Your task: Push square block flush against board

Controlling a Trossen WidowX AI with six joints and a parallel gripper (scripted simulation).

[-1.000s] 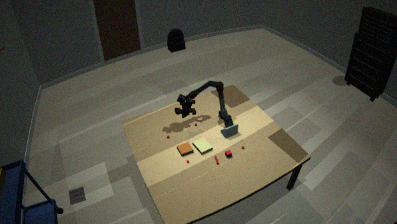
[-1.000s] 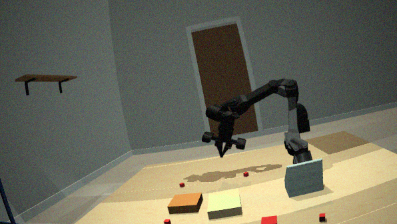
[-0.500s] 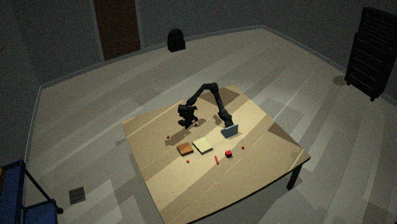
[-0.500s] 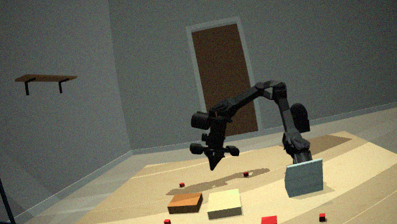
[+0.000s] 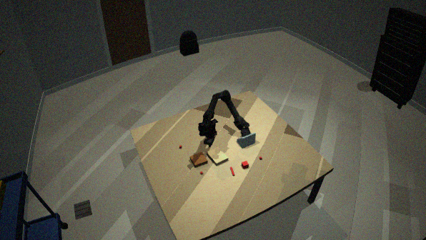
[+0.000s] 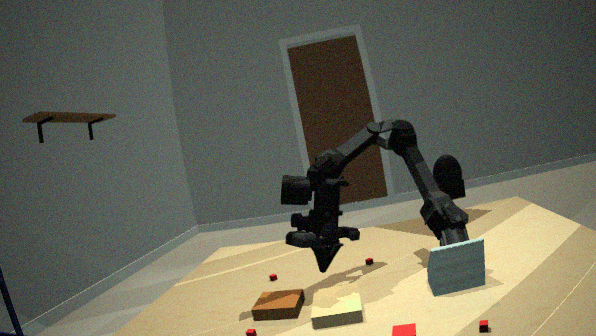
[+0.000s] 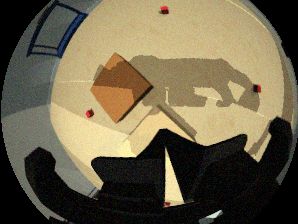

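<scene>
Right now my gripper tip is 3 cm past the tan board, 6 cm to the right of it and 6 cm above it. From my gripper tip the other things lie so: red stick: 7 cm behind, 25 cm to the left, 7 cm below; then square block: 11 cm ahead, 3 cm to the left, 6 cm below; then red cube: 17 cm behind, 25 cm to the left, 6 cm below.
</scene>
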